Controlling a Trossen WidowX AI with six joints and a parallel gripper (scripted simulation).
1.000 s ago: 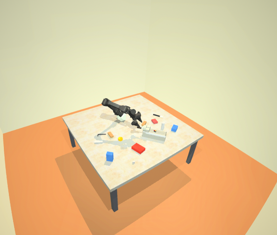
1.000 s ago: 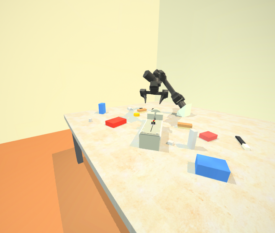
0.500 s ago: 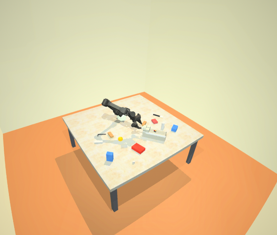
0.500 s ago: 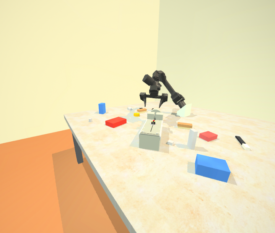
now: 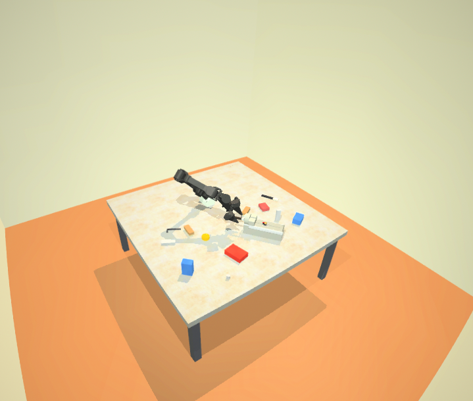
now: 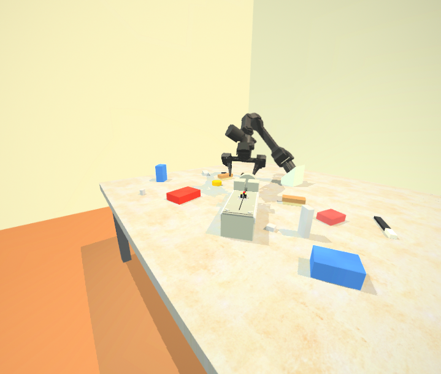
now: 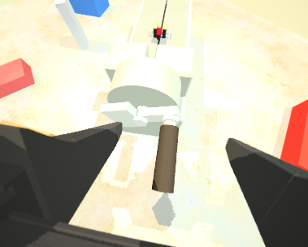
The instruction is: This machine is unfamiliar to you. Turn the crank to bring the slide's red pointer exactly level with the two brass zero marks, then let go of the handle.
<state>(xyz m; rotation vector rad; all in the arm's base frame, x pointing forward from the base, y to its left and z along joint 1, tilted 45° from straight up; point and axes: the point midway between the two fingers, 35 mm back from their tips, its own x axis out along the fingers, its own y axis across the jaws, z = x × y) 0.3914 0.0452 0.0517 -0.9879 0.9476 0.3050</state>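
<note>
Right now the crank is 1 cm to the left of my gripper tip and 1 cm behind it. From my gripper tip the other things lie so: brown crank handle (2 cm behind, 1 cm to the right); red pointer (12 cm to the left, 10 cm ahead, 2 cm below); yellow disc (23 cm to the right, 9 cm below, 5 cm behind).
</note>
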